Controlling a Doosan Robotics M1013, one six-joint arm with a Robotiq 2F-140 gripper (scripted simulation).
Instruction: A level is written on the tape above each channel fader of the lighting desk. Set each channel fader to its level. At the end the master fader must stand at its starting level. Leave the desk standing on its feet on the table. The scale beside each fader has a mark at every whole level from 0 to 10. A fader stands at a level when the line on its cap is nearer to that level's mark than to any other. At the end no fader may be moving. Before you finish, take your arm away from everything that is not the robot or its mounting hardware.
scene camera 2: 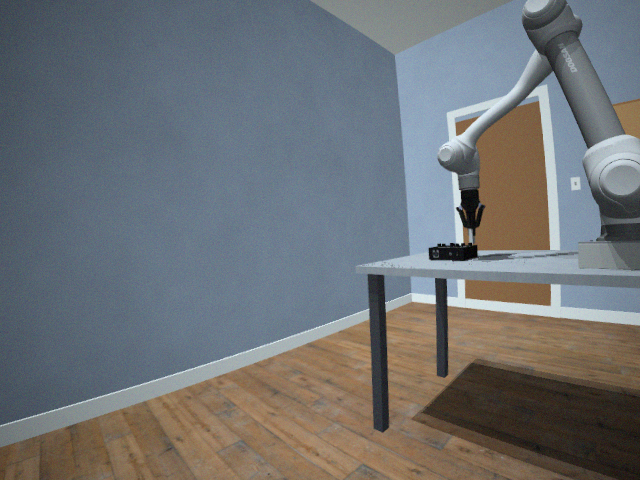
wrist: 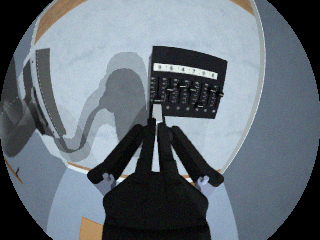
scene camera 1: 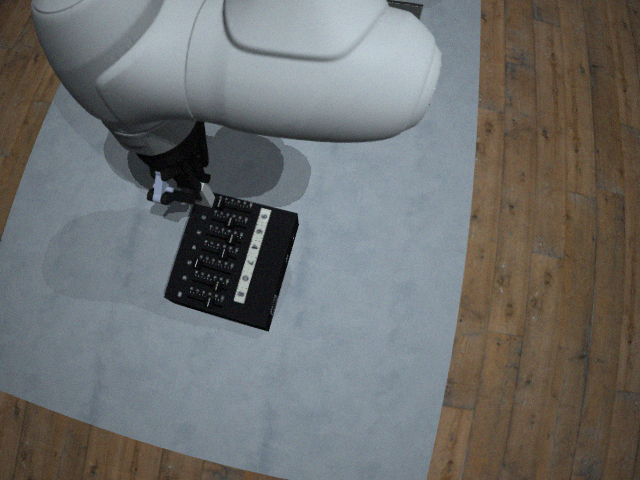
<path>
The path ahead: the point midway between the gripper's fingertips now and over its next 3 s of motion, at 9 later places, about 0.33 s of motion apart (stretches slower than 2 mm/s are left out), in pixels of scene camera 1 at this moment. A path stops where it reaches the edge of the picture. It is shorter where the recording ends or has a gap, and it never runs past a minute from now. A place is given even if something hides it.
My gripper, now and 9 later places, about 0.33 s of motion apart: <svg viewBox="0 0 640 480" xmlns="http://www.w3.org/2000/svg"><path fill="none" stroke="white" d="M204 200L205 200L207 201L209 201L213 202L216 203L220 204L223 205L226 205L229 206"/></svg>
</path>
